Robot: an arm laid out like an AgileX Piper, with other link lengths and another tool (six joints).
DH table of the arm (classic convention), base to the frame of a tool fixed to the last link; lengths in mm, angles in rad. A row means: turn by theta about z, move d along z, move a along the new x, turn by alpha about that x. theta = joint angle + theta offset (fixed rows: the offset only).
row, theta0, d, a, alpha
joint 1, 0, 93.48, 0, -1.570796
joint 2, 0.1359, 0, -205.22, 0
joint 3, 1.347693, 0, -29.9, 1.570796
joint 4, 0, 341.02, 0, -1.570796
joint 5, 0, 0, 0, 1.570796
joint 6, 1.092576, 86.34, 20.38, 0.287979
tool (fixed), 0, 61.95, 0, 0
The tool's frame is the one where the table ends.
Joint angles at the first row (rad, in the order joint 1, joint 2, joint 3, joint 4, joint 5, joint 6):
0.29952, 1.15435, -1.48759, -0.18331, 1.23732, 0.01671
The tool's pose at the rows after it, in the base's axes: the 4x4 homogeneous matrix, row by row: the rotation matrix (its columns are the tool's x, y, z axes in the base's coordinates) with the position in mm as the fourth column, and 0 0 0 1 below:
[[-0.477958 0.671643 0.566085 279.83], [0.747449 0.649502 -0.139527 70.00], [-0.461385 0.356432 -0.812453 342.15], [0 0 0 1]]
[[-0.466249 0.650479 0.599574 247.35], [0.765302 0.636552 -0.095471 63.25], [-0.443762 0.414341 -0.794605 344.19], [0 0 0 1]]
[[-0.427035 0.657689 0.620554 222.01], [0.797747 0.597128 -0.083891 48.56], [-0.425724 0.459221 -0.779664 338.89], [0 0 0 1]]
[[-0.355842 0.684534 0.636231 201.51], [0.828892 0.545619 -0.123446 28.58], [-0.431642 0.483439 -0.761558 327.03], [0 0 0 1]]
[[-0.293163 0.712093 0.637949 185.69], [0.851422 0.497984 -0.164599 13.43], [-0.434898 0.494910 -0.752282 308.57], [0 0 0 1]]
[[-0.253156 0.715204 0.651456 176.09], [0.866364 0.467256 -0.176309 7.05], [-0.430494 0.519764 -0.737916 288.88], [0 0 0 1]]
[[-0.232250 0.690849 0.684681 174.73], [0.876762 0.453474 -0.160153 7.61], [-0.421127 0.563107 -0.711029 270.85], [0 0 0 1]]
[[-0.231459 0.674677 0.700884 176.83], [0.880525 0.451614 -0.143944 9.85], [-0.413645 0.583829 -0.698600 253.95], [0 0 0 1]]
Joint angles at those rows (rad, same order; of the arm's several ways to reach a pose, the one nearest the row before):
0.29952, 0.98276, -1.36977, -0.17875, 1.23731, 0.01671
0.28922, 0.81682, -1.25658, -0.13920, 1.23732, 0.01671
0.23446, 0.66299, -1.14363, -0.10058, 1.23806, 0.01434
0.16053, 0.51180, -1.02333, -0.09797, 1.23803, 0.01302
0.09365, 0.37207, -0.89873, -0.09795, 1.23805, 0.01299
0.04971, 0.24241, -0.77502, -0.08262, 1.21723, 0.01304
0.02839, 0.13060, -0.65776, -0.05332, 1.16459, 0.01299
0.02618, 0.05555, -0.56613, -0.03584, 1.12658, 0.01309

